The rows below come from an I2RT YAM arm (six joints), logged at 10 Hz.
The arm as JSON. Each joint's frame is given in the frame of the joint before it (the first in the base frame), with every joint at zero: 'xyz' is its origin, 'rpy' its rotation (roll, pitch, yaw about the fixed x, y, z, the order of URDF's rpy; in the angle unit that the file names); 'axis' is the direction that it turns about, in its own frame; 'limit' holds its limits. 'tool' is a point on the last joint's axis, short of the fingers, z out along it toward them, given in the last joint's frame.
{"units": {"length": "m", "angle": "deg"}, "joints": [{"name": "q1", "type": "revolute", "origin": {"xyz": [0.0, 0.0, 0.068], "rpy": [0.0, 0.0, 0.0]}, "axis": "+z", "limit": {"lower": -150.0, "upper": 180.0}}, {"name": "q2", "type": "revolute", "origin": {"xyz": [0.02, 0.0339, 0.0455], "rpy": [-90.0, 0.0, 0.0]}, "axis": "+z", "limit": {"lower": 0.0, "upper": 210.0}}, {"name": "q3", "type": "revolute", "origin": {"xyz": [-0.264, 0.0, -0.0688], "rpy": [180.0, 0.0, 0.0]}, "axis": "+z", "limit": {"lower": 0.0, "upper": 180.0}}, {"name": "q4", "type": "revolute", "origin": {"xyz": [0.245, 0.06, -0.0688], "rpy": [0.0, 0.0, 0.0]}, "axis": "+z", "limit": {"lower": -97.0, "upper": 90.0}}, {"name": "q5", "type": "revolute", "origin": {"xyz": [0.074, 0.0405, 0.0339], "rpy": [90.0, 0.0, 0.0]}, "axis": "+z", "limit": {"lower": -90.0, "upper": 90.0}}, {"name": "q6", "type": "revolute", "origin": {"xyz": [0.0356, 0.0, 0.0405], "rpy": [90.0, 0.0, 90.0]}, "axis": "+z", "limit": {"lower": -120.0, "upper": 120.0}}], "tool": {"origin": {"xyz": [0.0, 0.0, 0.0], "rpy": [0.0, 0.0, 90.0]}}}
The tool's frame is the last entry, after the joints.
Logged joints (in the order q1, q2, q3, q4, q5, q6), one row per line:
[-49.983, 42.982, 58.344, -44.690, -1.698, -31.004]
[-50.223, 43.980, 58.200, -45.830, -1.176, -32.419]
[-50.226, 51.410, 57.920, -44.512, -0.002, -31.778]
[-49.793, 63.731, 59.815, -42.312, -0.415, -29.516]
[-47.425, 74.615, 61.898, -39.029, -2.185, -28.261]
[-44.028, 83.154, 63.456, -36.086, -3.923, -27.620]
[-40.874, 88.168, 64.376, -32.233, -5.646, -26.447]
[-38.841, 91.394, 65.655, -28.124, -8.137, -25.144]
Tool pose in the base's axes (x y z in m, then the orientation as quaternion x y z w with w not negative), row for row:
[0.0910, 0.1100, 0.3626, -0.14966, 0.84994, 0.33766, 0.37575]
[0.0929, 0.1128, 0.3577, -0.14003, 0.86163, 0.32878, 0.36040]
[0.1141, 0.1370, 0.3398, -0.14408, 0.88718, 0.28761, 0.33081]
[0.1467, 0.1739, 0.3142, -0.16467, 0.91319, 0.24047, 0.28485]
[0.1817, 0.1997, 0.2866, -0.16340, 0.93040, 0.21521, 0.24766]
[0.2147, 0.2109, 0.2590, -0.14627, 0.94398, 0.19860, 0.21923]
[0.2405, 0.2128, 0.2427, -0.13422, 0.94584, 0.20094, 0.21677]
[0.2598, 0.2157, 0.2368, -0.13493, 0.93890, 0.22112, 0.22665]
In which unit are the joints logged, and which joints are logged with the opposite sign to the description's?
The joints are logged in degrees. Opposite sign: q1, q6.
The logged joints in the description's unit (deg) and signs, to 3 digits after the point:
[49.983, 42.982, 58.344, -44.690, -1.698, 31.004]
[50.223, 43.980, 58.200, -45.830, -1.176, 32.419]
[50.226, 51.410, 57.920, -44.512, -0.002, 31.778]
[49.793, 63.731, 59.815, -42.312, -0.415, 29.516]
[47.425, 74.615, 61.898, -39.029, -2.185, 28.261]
[44.028, 83.154, 63.456, -36.086, -3.923, 27.620]
[40.874, 88.168, 64.376, -32.233, -5.646, 26.447]
[38.841, 91.394, 65.655, -28.124, -8.137, 25.144]

